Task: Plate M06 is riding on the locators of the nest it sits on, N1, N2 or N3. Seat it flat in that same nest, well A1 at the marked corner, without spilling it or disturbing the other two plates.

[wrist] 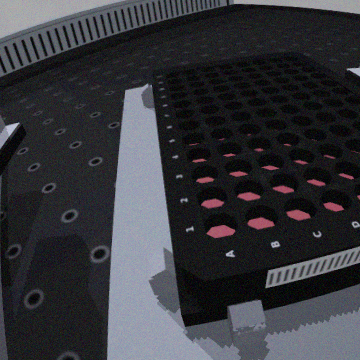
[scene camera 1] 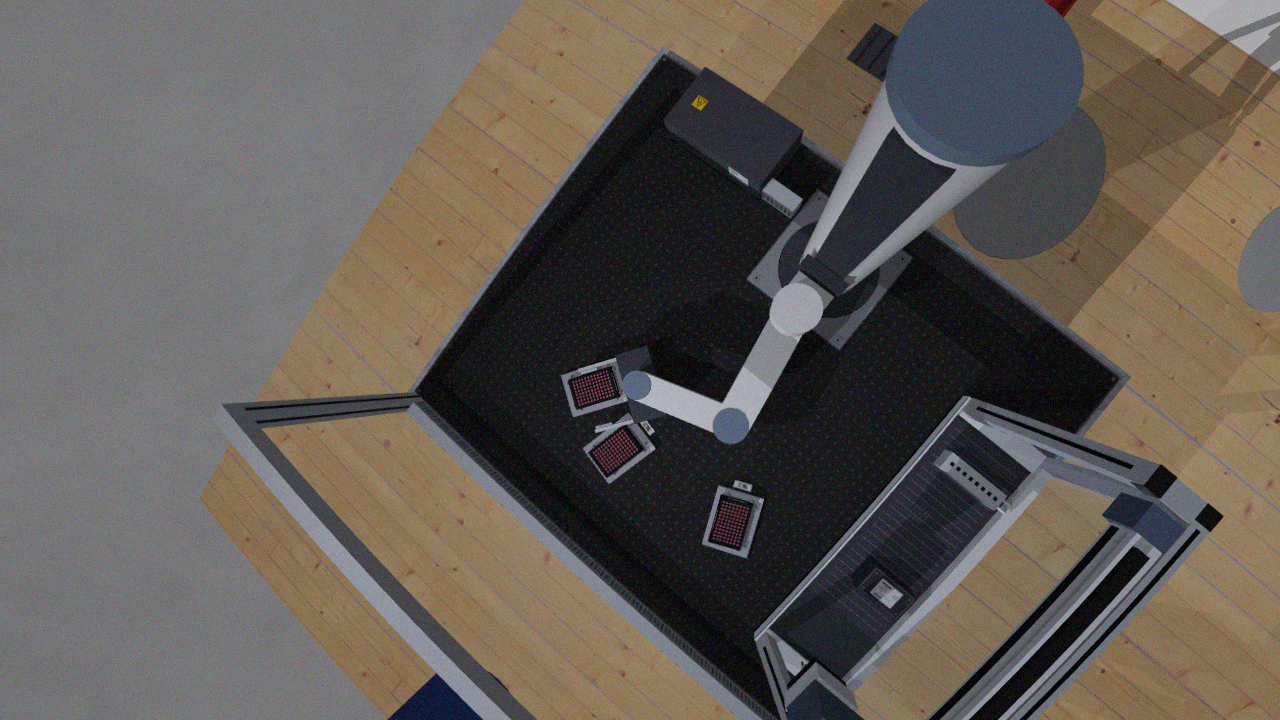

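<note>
A black well plate (scene camera 1: 593,387) (wrist: 192,260) with pink liquid sits on a pale grey nest (scene camera 1: 577,410) (wrist: 137,210). In the wrist view its A1 corner is near left, a small block locator (wrist: 246,316) stands at its near edge, and shadow shows beside the near left corner; how level it lies is hard to tell. No plate or nest name is readable. My gripper (scene camera 1: 606,396) (wrist: 184,75) is open and empty, its fingers wide apart on either side of this plate. The other two plates (scene camera 1: 616,449) (scene camera 1: 733,522) sit in their own nests.
The second nest (scene camera 1: 610,474) is close beside the near finger. The third nest (scene camera 1: 726,550) stands farther right. A slotted wall edge (wrist: 115,25) runs behind the plate. A dark grey box (scene camera 1: 733,125) stands at the back, and a framed tray (scene camera 1: 904,501) at the right.
</note>
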